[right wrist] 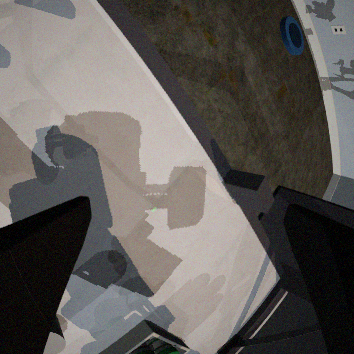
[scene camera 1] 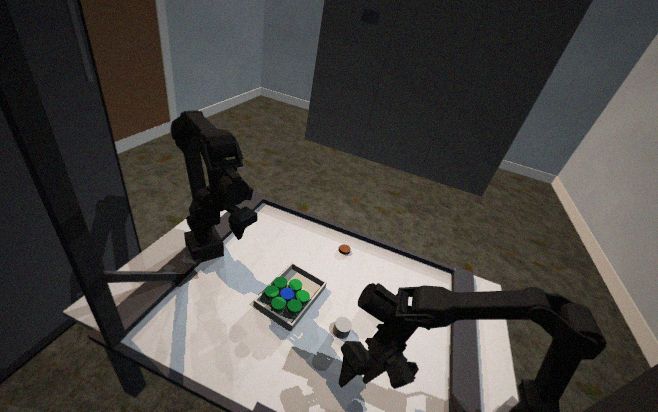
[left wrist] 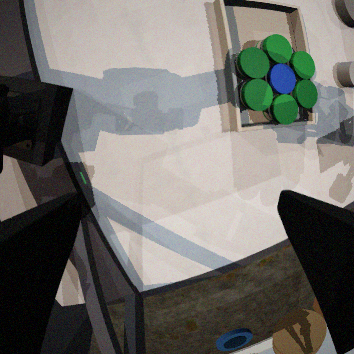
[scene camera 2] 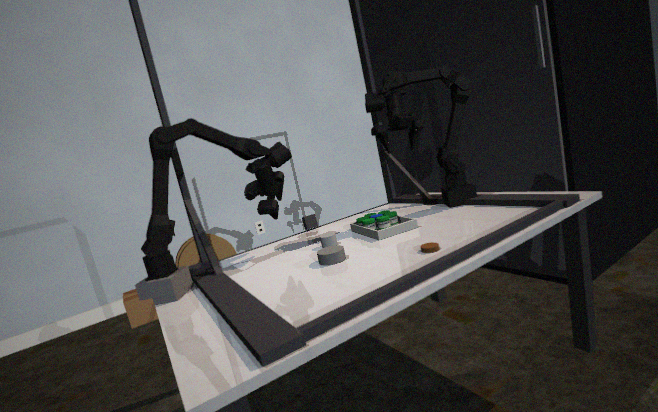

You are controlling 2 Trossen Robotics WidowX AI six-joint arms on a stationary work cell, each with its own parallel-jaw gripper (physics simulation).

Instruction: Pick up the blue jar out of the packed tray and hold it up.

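Frame: origin at the left arm's base, x ahead, y left, z up, level; millimetres.
Seen in the pictures: left gripper, between the fingertips: [scene camera 1: 228, 231] [left wrist: 182, 202] [scene camera 2: 400, 151]; right gripper, between the fingertips: [right wrist: 191, 211] [scene camera 1: 352, 383] [scene camera 2: 278, 209]; left arm's base, origin of its link: [scene camera 1: 203, 237] [left wrist: 15, 118] [scene camera 2: 457, 187]; right arm's base, origin of its link: [scene camera 2: 162, 274].
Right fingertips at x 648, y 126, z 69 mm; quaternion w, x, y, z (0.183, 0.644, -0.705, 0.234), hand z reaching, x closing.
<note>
Pixels of each thing's top centre, then the offset from my right fingertips to it. "spot": a spot on its surface instead.
- blue jar, centre of its top: [left wrist: 283, 78] [scene camera 1: 287, 293] [scene camera 2: 376, 215] 330 mm back, 25 mm left, 84 mm down
- tray, centre of its top: [left wrist: 274, 59] [scene camera 1: 292, 290] [scene camera 2: 381, 221] 342 mm back, 51 mm left, 101 mm down
- grey cylinder, a spot on its surface: [scene camera 1: 342, 326] spot: 162 mm back, 117 mm left, 94 mm down
- brown disc, centre of its top: [scene camera 2: 429, 245] [scene camera 1: 345, 248] 438 mm back, 341 mm left, 117 mm down
The blue jar [scene camera 1: 287, 293] [scene camera 2: 376, 216] [left wrist: 282, 78] stands upright in the tray [scene camera 1: 273, 316] [scene camera 2: 400, 229] [left wrist: 233, 100], closely ringed by several green-lidded jars [scene camera 1: 278, 303] [left wrist: 257, 94]. Its sides are hidden by them. My left gripper [left wrist: 182, 202] is open and empty, high above the table at the robot's left side; the tray lies beyond its fingers, at the upper right of the left wrist view. My right gripper [scene camera 1: 369, 383] [right wrist: 191, 211] is open and empty, well above the table, lower right of the tray in scene camera 1. A tray corner shows at the bottom of the right wrist view.
Two grey cylinders [scene camera 2: 331, 256] [scene camera 2: 329, 240] stand beside the tray; one grey cylinder [scene camera 1: 342, 326] shows near the right gripper in scene camera 1. A brown disc [scene camera 1: 344, 249] [scene camera 2: 430, 247] lies above the tray in scene camera 1. A dark frame [scene camera 1: 375, 243] borders the table.
</note>
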